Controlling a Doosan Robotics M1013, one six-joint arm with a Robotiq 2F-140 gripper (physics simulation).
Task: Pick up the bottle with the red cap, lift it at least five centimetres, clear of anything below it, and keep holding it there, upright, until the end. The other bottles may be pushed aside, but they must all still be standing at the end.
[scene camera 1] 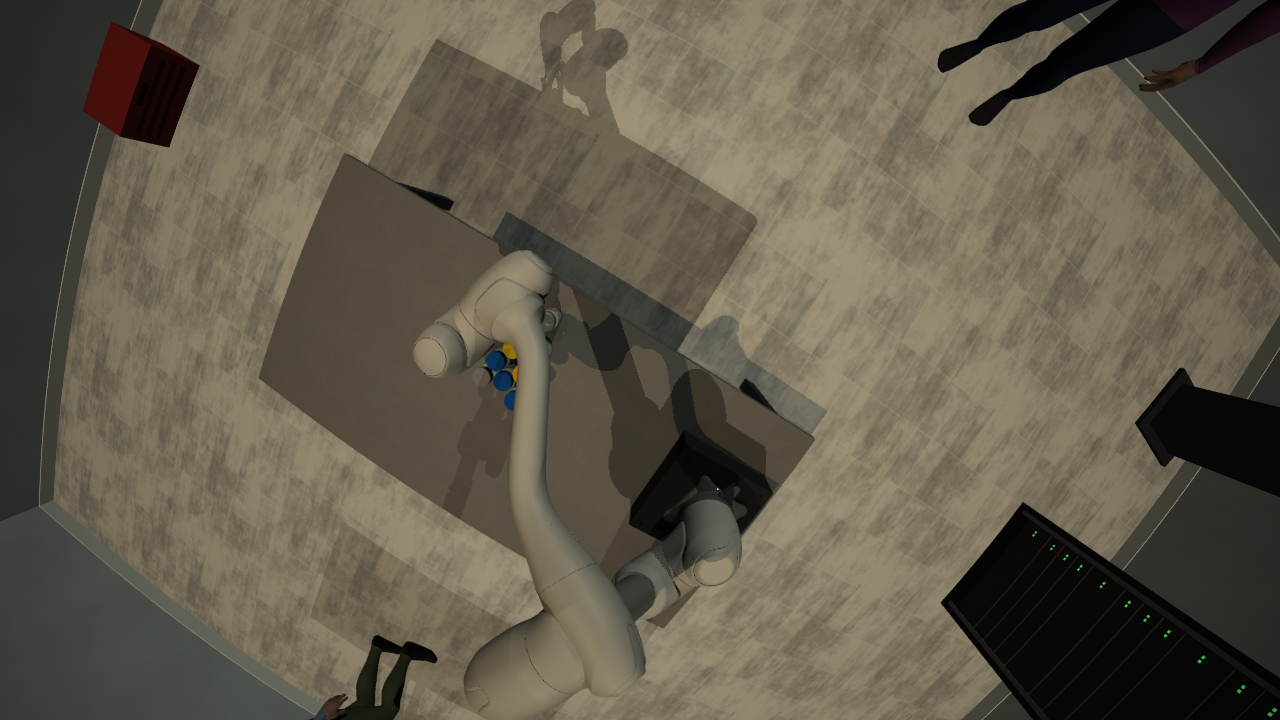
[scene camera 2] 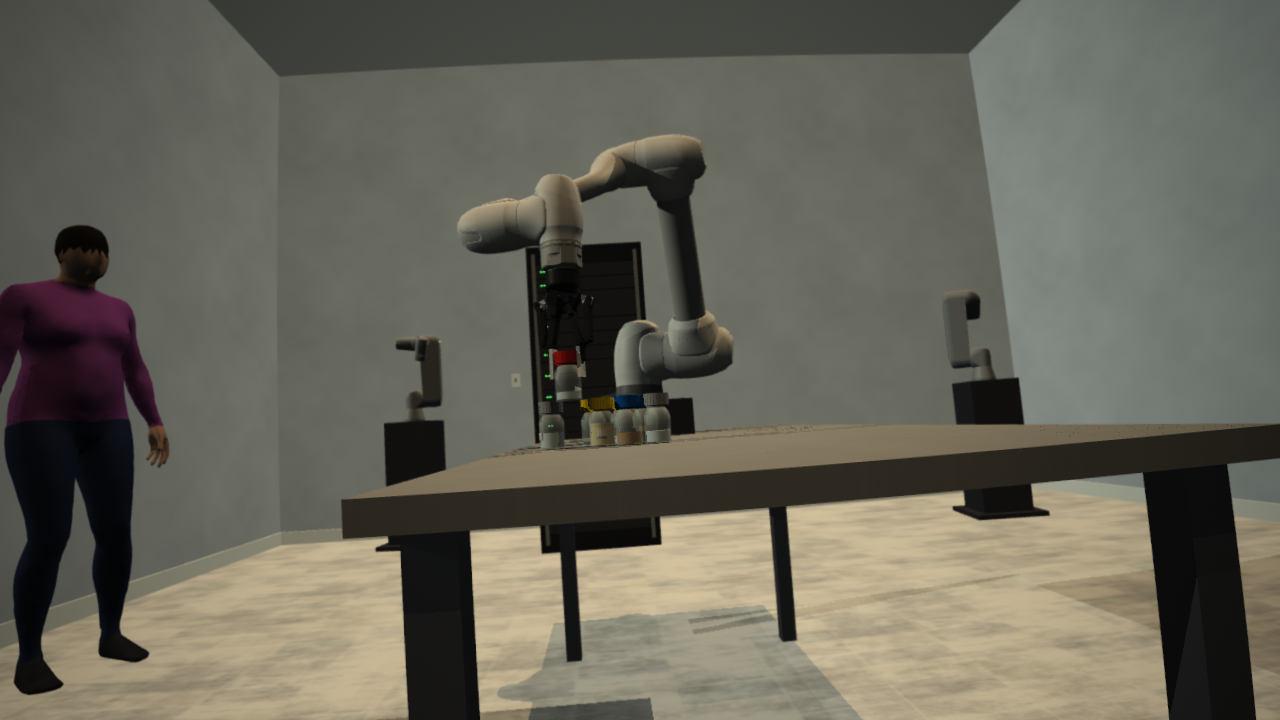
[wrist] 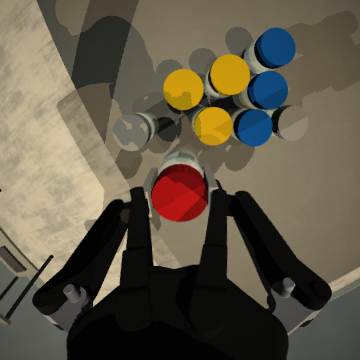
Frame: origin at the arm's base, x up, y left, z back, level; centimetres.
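Where they show: gripper, fingertip midpoint: (scene camera 2: pixel 568 378); arm's base, link origin: (scene camera 1: pixel 705 512).
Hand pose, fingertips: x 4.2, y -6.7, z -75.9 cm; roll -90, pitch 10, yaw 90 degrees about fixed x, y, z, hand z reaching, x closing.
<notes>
Each offset is from my fingertips to the top centre of the thing. Level surfaces: height alone.
The bottle with the red cap {dx +5.7, dy +0.0, dz -0.1 cm} (scene camera 2: pixel 565 376) (wrist: pixel 179 194) is upright between the fingers and hangs above the table, its base around the height of the other bottles' caps in scene camera 2. My gripper (scene camera 2: pixel 565 358) (wrist: pixel 180 175) is shut on it, one finger pad on each side just under the cap. In the wrist view the other bottles stand upright beyond it: three with yellow caps {dx -4.4, dy +3.0, dz +10.2 cm} (wrist: pixel 183 89) {dx -4.4, dy +9.6, dz +10.8 cm} (wrist: pixel 230 74) {dx -4.4, dy +5.9, dz +4.3 cm} (wrist: pixel 213 126), three with blue caps {dx -4.4, dy +17.4, dz +13.6 cm} (wrist: pixel 275 48) {dx -4.4, dy +15.1, dz +7.7 cm} (wrist: pixel 268 90) {dx -4.4, dy +11.9, dz +2.8 cm} (wrist: pixel 253 127), and two with grey caps {dx -4.4, dy -5.8, dz +6.5 cm} (wrist: pixel 132 132) {dx -4.4, dy +18.2, dz +2.4 cm} (wrist: pixel 291 122). The held bottle does not show in scene camera 1.
The bottles stand on a brown table {dx -14.9 cm} (scene camera 1: pixel 358 295) (scene camera 2: pixel 805 461), with the left grey-capped one near the table's edge. A black base (scene camera 1: pixel 657 488) with a second small arm (scene camera 1: pixel 713 537) is at the table's other end. People (scene camera 1: pixel 1056 53) (scene camera 2: pixel 80 358) stand away from the table.
</notes>
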